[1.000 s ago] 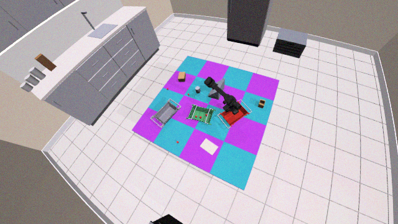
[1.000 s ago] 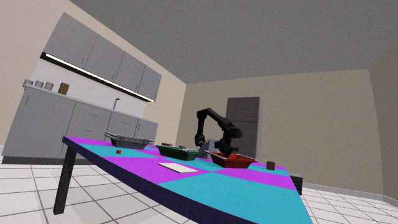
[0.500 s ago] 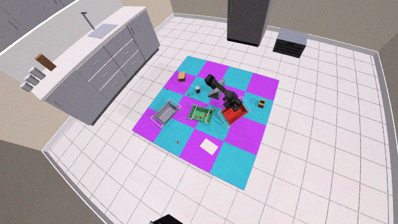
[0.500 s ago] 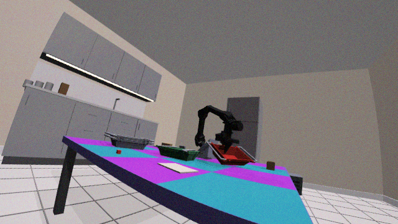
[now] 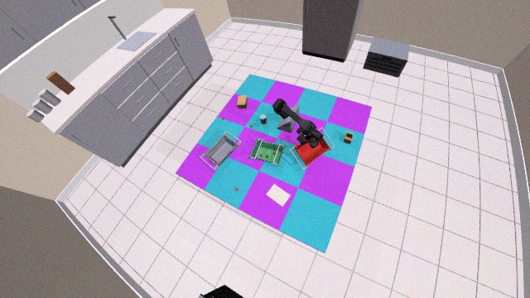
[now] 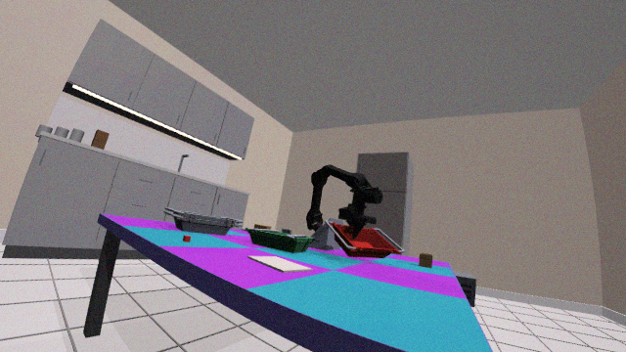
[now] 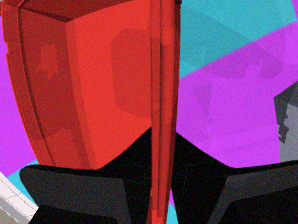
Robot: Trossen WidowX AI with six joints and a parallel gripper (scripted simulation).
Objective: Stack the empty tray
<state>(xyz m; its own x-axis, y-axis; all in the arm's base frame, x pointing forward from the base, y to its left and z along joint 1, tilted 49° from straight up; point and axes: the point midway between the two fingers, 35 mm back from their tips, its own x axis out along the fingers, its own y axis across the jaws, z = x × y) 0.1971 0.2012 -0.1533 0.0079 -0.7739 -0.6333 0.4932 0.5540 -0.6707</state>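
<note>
Now: gripper tip 4 cm short of the red tray and 6 cm to the right of it. From my gripper tip the other things lie so: white flat plate: 44 cm ahead, 4 cm to the right, 8 cm below.
</note>
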